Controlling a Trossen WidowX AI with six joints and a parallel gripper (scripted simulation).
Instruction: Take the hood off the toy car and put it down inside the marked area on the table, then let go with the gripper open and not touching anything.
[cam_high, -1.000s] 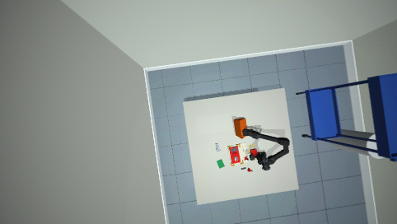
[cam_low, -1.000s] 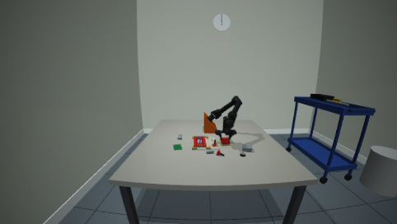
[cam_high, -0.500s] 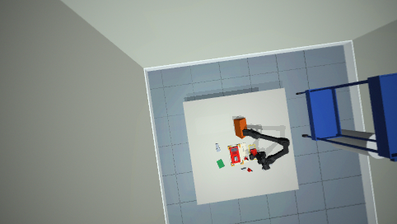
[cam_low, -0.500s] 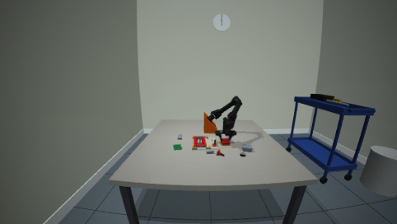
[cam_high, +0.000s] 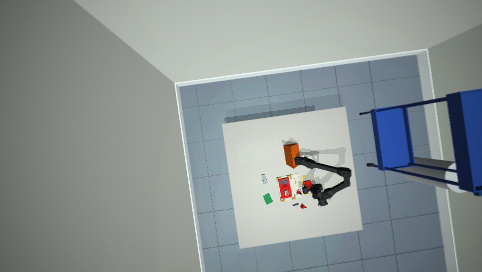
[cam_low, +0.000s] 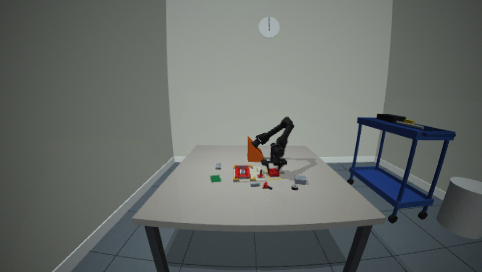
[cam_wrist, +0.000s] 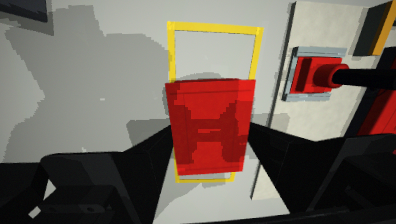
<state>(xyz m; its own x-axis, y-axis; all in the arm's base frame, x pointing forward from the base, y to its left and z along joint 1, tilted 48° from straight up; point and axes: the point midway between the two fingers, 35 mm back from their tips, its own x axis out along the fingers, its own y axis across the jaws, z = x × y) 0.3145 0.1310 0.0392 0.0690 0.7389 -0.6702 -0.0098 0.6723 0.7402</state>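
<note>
Right now the hood is right at my gripper tip. Round my gripper tip: green piece 6 cm ahead, 43 cm to the right, 1 cm below.
</note>
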